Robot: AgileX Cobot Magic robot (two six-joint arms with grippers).
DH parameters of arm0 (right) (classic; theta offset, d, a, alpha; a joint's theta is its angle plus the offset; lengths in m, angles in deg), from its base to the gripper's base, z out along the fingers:
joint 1: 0 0.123 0 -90
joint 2: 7.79 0 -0.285 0
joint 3: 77.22 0 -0.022 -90
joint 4: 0 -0.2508 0 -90
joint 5: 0 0 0.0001 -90
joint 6: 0 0.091 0 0
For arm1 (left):
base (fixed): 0 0 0 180
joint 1: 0 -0.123 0 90
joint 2: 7.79 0 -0.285 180
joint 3: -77.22 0 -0.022 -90
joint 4: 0 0.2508 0 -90
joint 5: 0 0 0.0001 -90
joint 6: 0 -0.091 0 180
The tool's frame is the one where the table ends.
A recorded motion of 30 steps. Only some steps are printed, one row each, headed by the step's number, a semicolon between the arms.
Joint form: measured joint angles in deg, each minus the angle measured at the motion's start. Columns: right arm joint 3, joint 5, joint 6, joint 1, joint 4, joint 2; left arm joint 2, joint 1, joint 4, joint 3, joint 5, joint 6.
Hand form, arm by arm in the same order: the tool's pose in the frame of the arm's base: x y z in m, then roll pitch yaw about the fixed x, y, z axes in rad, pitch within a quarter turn. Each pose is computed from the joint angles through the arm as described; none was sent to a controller.
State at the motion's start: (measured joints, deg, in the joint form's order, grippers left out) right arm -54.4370 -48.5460 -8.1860 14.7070 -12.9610 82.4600; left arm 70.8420 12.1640 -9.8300 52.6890 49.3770 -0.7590
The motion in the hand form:
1: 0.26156 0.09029 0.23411 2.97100 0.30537 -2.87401; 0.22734 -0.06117 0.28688 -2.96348 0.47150 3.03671
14: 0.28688 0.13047 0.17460 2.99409 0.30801 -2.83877; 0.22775 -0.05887 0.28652 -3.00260 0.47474 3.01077
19: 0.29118 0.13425 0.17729 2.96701 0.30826 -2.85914; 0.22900 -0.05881 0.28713 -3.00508 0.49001 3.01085
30: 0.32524 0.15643 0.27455 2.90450 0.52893 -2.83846; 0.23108 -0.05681 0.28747 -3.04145 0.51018 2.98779
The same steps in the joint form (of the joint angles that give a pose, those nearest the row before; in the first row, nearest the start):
1: 0.00 0.86 -0.13 1.19 -0.08 2.44; 0.00 0.06 0.14 0.00 0.00 0.00
14: -0.11 14.31 2.90 7.77 0.69 15.15; 0.00 0.10 2.23 0.00 0.00 0.05
19: -1.59 13.56 2.59 7.77 -1.16 15.78; 0.00 0.10 2.40 0.00 -0.87 0.06
30: -20.17 5.05 1.65 8.29 -2.68 13.37; 0.05 0.10 4.33 0.00 -1.95 0.05

